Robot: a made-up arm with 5 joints.
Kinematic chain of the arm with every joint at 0, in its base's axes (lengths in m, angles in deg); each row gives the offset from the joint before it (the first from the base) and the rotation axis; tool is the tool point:
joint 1: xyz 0 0 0.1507 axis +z
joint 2: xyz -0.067 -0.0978 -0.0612 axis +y
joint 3: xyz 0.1 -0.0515 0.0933 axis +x
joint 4: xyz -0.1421 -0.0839 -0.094 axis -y
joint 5: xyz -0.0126 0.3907 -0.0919 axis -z
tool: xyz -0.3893 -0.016 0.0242
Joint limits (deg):
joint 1: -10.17..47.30
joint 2: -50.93..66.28
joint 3: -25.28..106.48
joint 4: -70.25..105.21
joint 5: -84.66..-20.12
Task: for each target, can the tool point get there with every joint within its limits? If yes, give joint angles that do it. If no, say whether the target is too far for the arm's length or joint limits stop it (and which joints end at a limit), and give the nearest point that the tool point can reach.
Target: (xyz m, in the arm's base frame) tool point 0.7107 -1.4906 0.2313
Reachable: no: too far | nearest point 0.0700 -0.5409 0.1629 | short by 1.148 m
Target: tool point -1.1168 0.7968 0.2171
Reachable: no: too far | nearest point -0.4776 0.2660 0.1385 | short by 0.835 m
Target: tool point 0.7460 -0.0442 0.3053
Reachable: no: joint limits stop it (at a limit: joint 1, joint 2, joint 4, joint 5) | nearest point 0.3274 -0.1399 0.4245 | short by 0.446 m
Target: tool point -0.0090 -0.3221 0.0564
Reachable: yes | joints 41.08 53.43 -5.78 54.88 -69.54
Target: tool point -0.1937 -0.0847 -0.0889
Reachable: yes | joints 28.76 -37.98 56.65 17.12 -57.20
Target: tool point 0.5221 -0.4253 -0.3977
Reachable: no: joint limits stop it (at a limit: joint 2, joint 3, joint 5) | nearest point 0.2367 -0.1928 -0.1902 | short by 0.423 m
